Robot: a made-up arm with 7 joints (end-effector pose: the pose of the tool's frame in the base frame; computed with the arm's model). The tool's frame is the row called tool. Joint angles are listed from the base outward.
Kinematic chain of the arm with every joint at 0, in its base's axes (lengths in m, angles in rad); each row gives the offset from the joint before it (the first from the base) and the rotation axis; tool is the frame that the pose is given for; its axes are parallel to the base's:
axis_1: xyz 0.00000 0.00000 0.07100 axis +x
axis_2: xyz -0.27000 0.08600 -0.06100 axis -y
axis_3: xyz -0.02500 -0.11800 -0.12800 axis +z
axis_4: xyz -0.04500 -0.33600 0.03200 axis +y
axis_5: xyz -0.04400 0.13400 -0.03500 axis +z
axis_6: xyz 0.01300 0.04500 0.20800 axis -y
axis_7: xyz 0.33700 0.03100 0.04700 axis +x
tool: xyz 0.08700 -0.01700 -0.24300
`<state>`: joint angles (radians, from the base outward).
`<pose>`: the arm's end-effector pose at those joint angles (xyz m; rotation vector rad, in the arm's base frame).
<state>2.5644 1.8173 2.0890 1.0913 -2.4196 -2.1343 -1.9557</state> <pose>-0.1631 0.1662 -0.2018 1.1759 0.7929 0.1153</pose>
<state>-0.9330 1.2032 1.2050 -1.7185 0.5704 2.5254 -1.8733</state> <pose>0.2838 -0.1975 0.5627 2.2725 -0.7273 0.3684</pose>
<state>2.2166 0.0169 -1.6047 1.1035 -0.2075 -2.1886 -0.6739</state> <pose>-0.5069 -0.2898 0.2083 -1.0680 -0.1926 -1.4975</pose>
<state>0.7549 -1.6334 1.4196 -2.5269 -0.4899 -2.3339 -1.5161</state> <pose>-0.4389 0.3981 0.0227 1.1215 -0.3674 1.3585</pose>
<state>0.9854 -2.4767 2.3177 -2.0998 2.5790 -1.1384 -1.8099</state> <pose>-0.2133 -0.1677 0.2486 -0.5633 -0.7142 -0.2341</pose>
